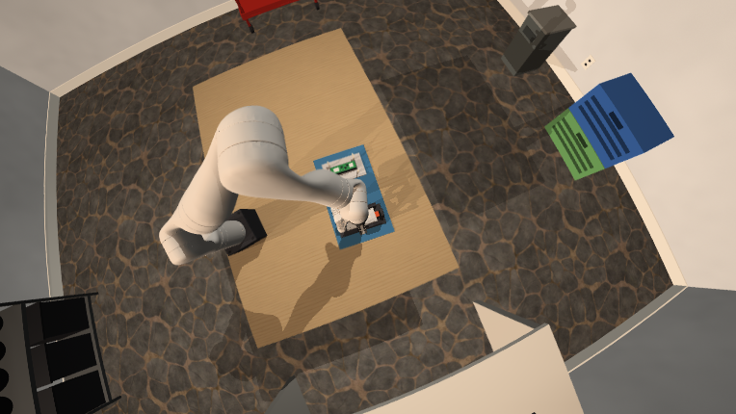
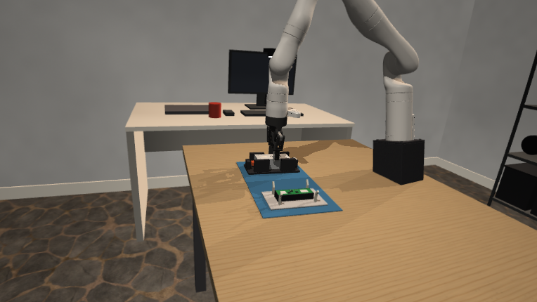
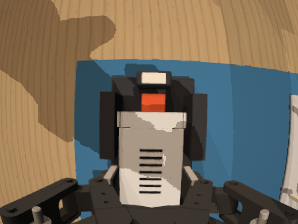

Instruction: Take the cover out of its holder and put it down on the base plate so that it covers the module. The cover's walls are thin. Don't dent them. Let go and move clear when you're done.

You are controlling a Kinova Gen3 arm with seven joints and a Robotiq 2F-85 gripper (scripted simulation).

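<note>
Now: hand 3 cm above the cover and 1 cm short of it.
</note>
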